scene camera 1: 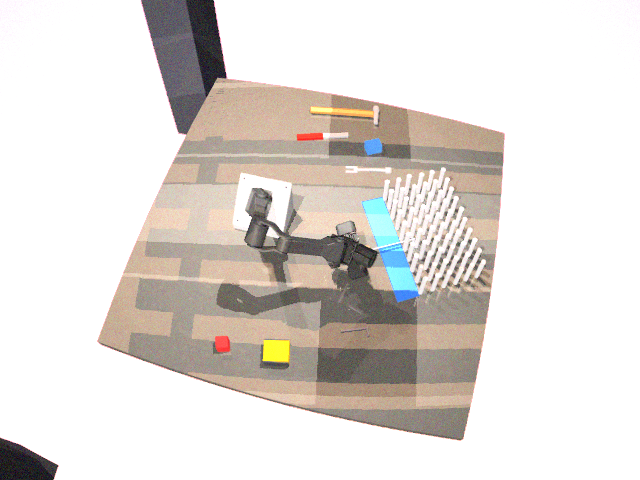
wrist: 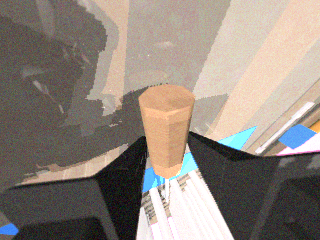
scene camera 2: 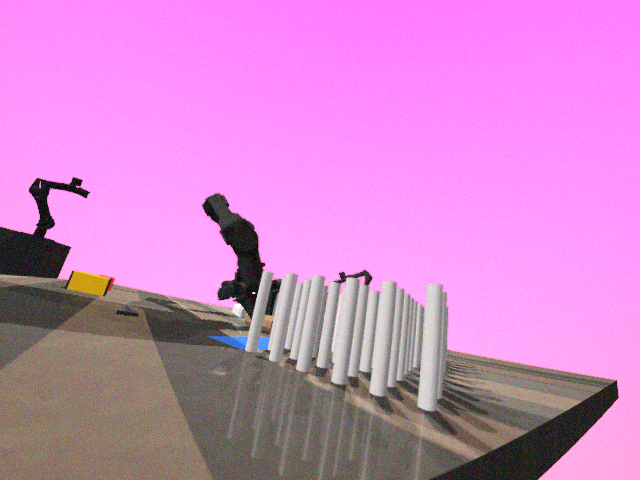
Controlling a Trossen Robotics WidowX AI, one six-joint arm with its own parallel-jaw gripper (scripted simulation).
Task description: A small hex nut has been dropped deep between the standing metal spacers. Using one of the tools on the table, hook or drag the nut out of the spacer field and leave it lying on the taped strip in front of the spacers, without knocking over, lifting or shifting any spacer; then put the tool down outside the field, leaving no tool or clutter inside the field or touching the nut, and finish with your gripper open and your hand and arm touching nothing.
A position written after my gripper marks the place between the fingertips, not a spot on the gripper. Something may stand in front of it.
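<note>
From what I can see, there's a blue taped strip (scene camera 1: 393,257). I can see my gripper (scene camera 2: 263,322) too, and that same gripper (wrist: 166,138) shows again.
</note>
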